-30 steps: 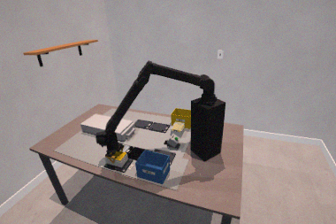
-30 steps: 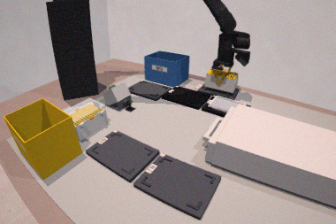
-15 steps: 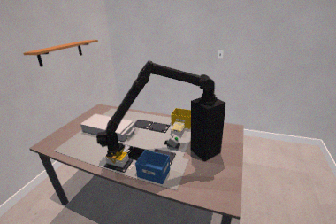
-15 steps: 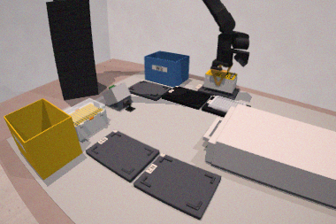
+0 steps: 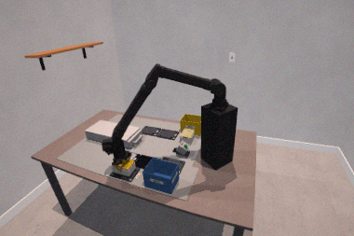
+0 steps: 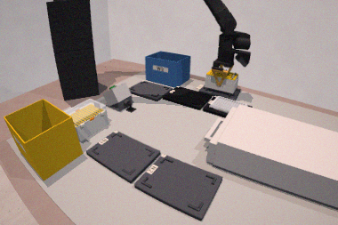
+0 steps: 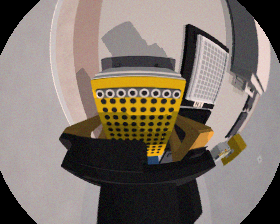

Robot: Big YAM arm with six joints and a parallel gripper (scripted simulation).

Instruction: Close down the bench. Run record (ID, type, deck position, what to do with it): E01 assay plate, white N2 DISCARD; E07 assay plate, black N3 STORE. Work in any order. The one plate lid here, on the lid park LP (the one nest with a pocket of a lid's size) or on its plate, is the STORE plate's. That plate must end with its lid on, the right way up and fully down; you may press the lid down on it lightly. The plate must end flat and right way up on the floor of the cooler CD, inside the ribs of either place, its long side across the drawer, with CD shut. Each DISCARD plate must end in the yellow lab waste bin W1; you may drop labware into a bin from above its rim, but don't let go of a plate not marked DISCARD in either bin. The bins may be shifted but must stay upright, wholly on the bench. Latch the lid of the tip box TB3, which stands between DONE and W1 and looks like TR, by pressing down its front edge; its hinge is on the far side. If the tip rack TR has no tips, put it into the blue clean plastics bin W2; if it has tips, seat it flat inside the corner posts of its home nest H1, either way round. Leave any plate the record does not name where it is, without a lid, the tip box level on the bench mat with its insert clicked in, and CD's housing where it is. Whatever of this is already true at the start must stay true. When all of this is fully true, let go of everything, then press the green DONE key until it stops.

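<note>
Right now my hand is 10 mm to the left of the tip rack TR and 10 mm below it. The rest, counted from my hand: dark lid park nest: 230 mm behind, 210 mm to the right, 50 mm below; black slab: 150 mm to the right, 70 mm behind, 50 mm below; blue bin W2: 270 mm behind, 50 mm to the right, 20 mm below.
</note>
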